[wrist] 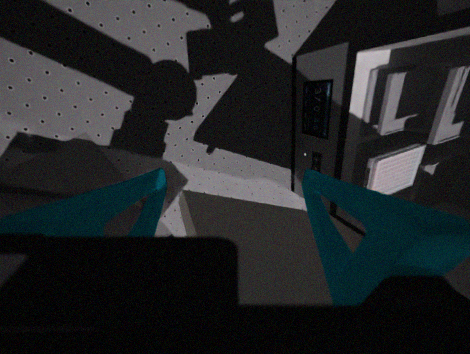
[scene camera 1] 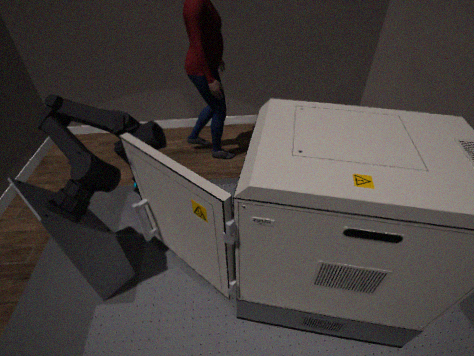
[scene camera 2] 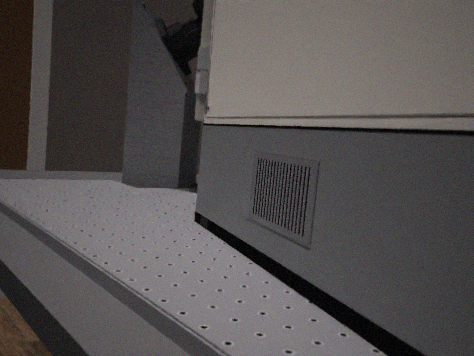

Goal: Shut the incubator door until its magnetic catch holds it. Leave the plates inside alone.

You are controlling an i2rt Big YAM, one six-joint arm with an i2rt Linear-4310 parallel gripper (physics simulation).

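Pixels of known places: gripper, fingertip midpoint: [wrist: 234,176]; arm's base, origin of the base link: [scene camera 1: 66,210] [scene camera 2: 170,49].
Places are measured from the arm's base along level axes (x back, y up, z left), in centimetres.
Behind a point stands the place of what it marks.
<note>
The incubator [scene camera 1: 295,250] {z -11.3, x -59.4, y 9.0 cm} [scene camera 2: 350,65] {z -13.0, x -79.6, y -13.0 cm} is a large off-white box. Its door [scene camera 1: 170,200] {z -1.9, x -32.2, y 9.9 cm} [wrist: 250,245] {z 5.2, x -25.0, y -5.6 cm} stands wide open, hinged at the body's left front corner in scene camera 1, with a pale handle [scene camera 1: 146,218] {z 6.2, x -19.6, y -7.7 cm} on its outer face. In the wrist view, a display [wrist: 318,107] {z 12.1, x -49.5, y -22.6 cm} shows on the front frame, and a pale plate [wrist: 396,170] {z -0.4, x -57.3, y -11.7 cm} sits inside the opening. My gripper [wrist: 234,176] {z 14.4, x -24.3, y -3.3 cm} is open and empty, its teal fingers above the door's inner side. In scene camera 1 the door hides most of it; I cannot tell whether it touches the door.
The arm's slanted grey mount [scene camera 1: 90,255] {z -6.4, x -6.6, y -10.4 cm} [scene camera 2: 152,100] {z -5.5, x -7.2, y -12.7 cm} stands left of the door. All stand on a perforated bench [scene camera 1: 150,320] {z -14.2, x -21.9, y -30.8 cm} [scene camera 2: 190,250] {z -16.8, x -62.4, y -30.8 cm}. A person in a red top [scene camera 1: 202,45] stands behind the bench. Arm shadows fall across the bench in the wrist view.
</note>
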